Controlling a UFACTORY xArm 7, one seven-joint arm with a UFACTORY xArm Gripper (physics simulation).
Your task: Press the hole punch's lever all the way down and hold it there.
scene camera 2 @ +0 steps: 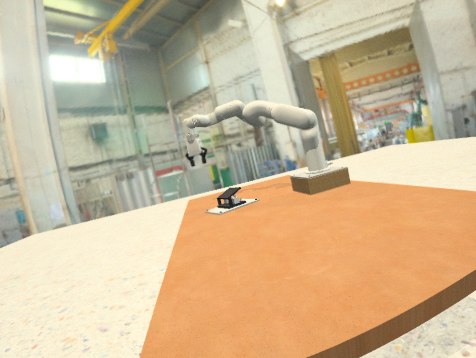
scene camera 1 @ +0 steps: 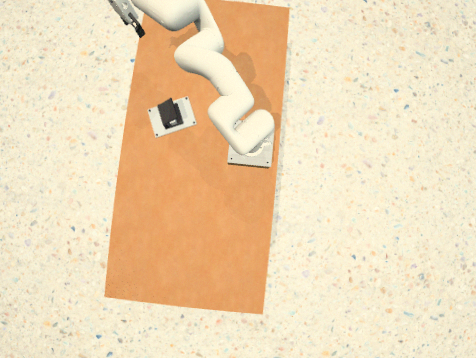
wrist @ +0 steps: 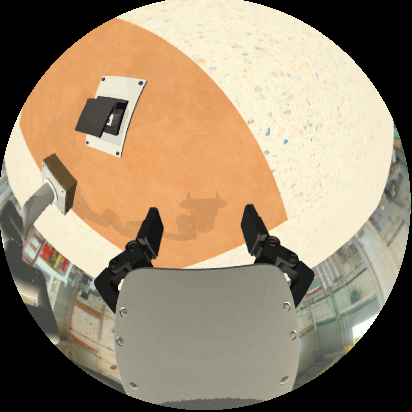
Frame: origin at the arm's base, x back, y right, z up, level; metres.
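Seen in the pictures: gripper, between the fingertips: (scene camera 2: 198, 164) (scene camera 1: 135, 29) (wrist: 201, 216); arm's base, origin of its link: (scene camera 2: 318, 171) (wrist: 50, 189).
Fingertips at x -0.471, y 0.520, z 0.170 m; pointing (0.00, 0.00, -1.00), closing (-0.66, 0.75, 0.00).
Offsets run from my fingertips to a thing's top centre. Level surfaces: height alone.
The hole punch (scene camera 1: 170, 114) (scene camera 2: 229, 199) (wrist: 111, 118) is black and stands on a white plate {dx +0.056, dy -0.304, dz -0.242 m} (scene camera 1: 188, 119) (scene camera 2: 215, 211) (wrist: 131, 92) with dark screws at its corners. Its flat black lever {dx +0.056, dy -0.304, dz -0.160 m} (scene camera 1: 166, 111) (scene camera 2: 231, 193) (wrist: 95, 117) is tilted up, with a gap under its raised end. My gripper (scene camera 2: 198, 161) (wrist: 201, 216) is open and empty. It hangs high above the table and away from the punch, not touching it. In scene camera 1 a black fingertip shows near the top left, past the table's edge.
An orange table top {dz -0.254 m} (scene camera 1: 190, 240) (scene camera 2: 300, 260) (wrist: 180, 135) carries the plate. The arm's base block (scene camera 1: 250, 161) (scene camera 2: 322, 184) (wrist: 65, 185) stands on it. The arm (scene camera 1: 235, 95) (scene camera 2: 270, 112) reaches from the base to the gripper. A speckled pale floor (scene camera 1: 375, 200) (wrist: 300, 100) surrounds the table.
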